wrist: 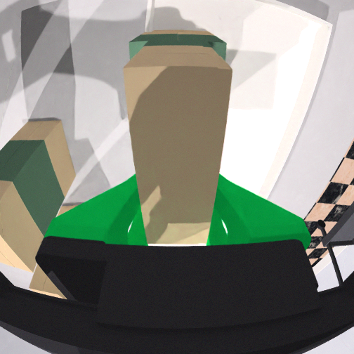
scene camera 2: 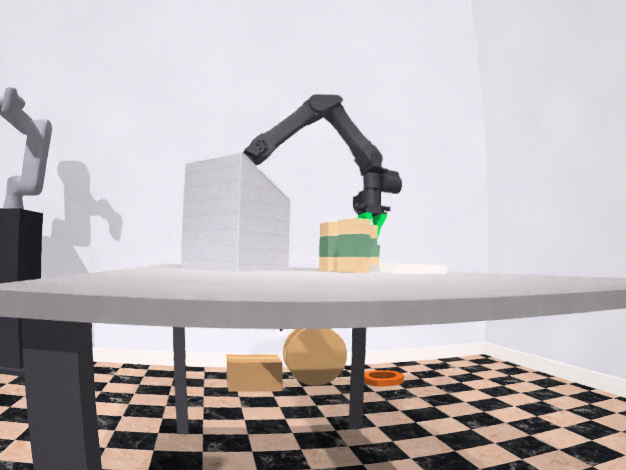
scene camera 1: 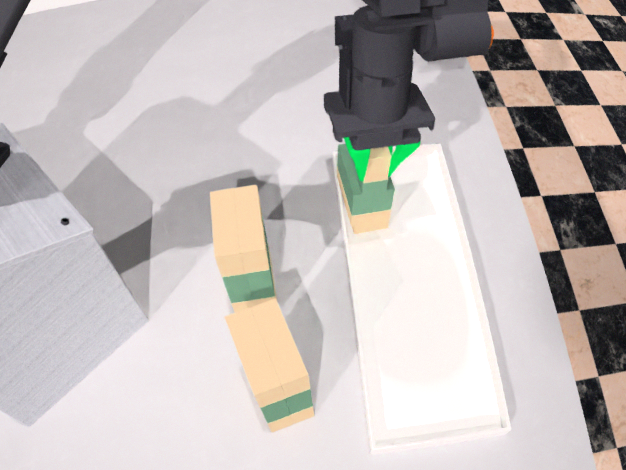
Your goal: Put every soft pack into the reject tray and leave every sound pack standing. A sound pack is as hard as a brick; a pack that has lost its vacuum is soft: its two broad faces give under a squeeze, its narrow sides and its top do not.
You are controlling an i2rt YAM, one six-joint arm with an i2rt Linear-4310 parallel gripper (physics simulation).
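Pixels of known places: gripper, fingertip midpoint: (scene camera 2: 372,238) (scene camera 1: 373,174); arm's base at its link origin: (scene camera 2: 237,181).
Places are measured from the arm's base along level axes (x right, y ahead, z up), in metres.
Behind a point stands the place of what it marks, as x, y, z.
My gripper (scene camera 1: 376,172) @(-0.148, 0.412, -0.143) (scene camera 2: 376,231) @(-0.148, 0.412, -0.143) (wrist: 176,174), with green fingers, is shut on a tan pack with a green band (scene camera 1: 372,198) @(-0.138, 0.412, -0.174) (wrist: 177,115). One finger presses each broad side near the top. This pack stands upright inside the white reject tray (scene camera 1: 429,303) @(-0.041, 0.484, -0.244) (scene camera 2: 419,269) @(0.132, 0.485, -0.236) (wrist: 255,145), at its upper left corner in scene view 1; its top looks narrower than its green middle. Two like packs stand left of the tray: the upper one (scene camera 1: 240,227) @(-0.047, 0.281, -0.107) (scene camera 2: 328,246) @(-0.013, 0.261, -0.176) (wrist: 31,175) and the lower one (scene camera 1: 273,354) @(0.084, 0.327, -0.107) (scene camera 2: 353,246) @(0.117, 0.312, -0.179), slightly turned. In scene view 2 the held pack is mostly hidden.
A tall grey box with a sloped top (scene camera 1: 60,313) @(0.057, 0.104, -0.118) (scene camera 2: 237,217) @(0.152, 0.019, -0.115) stands on the grey table (scene camera 1: 166,384) @(0.078, 0.188, -0.247) (scene camera 2: 303,313) @(0.976, 0.142, -0.255), left of the packs. The table's right edge runs beside the tray, with checkered floor (scene camera 1: 586,278) beyond. An orange ring (scene camera 2: 370,379) lies on the floor.
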